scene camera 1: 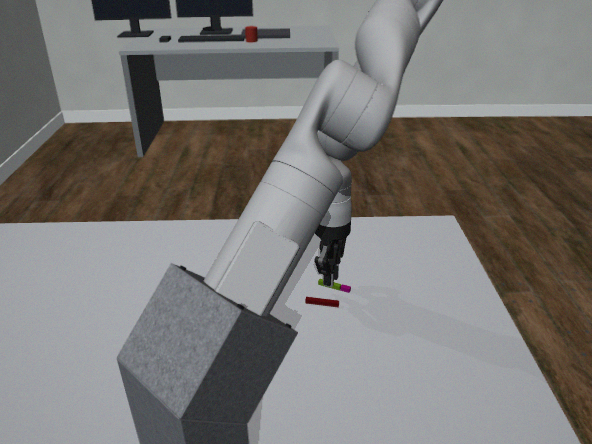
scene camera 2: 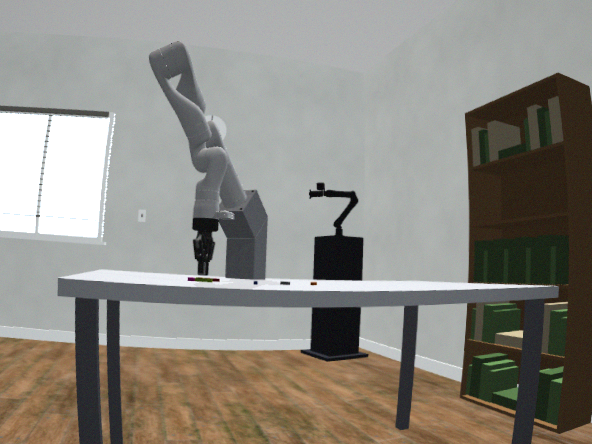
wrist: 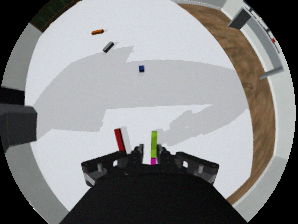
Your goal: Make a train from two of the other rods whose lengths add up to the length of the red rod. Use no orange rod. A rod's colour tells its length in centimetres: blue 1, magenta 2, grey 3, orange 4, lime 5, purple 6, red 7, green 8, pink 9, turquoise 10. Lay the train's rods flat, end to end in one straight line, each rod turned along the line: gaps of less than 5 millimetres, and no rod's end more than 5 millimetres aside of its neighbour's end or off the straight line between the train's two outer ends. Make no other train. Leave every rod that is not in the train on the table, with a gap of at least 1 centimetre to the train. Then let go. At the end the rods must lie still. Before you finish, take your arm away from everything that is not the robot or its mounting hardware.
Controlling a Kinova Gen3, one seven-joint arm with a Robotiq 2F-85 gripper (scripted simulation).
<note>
In view: the gripper (scene camera 1: 330,282).
The gripper also shows in scene camera 2 (scene camera 2: 202,275) and in the wrist view (wrist: 150,149).
</note>
